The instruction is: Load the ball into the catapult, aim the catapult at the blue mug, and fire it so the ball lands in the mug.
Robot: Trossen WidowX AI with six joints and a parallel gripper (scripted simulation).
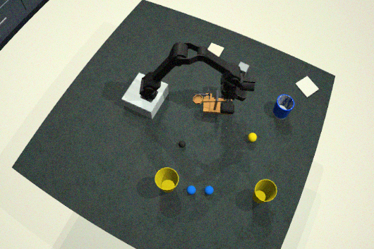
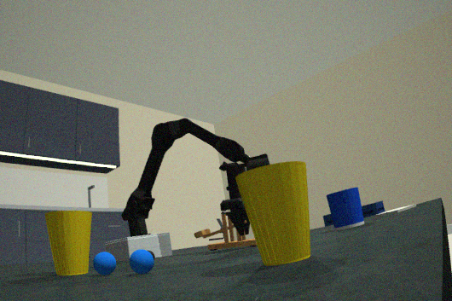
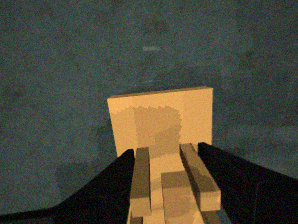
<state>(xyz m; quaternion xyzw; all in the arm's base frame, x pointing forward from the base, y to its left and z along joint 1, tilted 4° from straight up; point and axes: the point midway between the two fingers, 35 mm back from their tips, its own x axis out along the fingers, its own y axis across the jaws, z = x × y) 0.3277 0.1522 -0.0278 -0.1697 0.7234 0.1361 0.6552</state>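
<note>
Now: gripper tip 27 cm to the left of the dark ball, 8 cm past it and 2 cm above it. From my gripper tip the other things lie so: yellow ball (19 cm ahead, 9 cm to the right, 2 cm below); then wooden catapult (6 cm behind, 2 cm to the right, 2 cm above); then grey block (25 cm to the left, 1 cm below, 1 cm behind).
</note>
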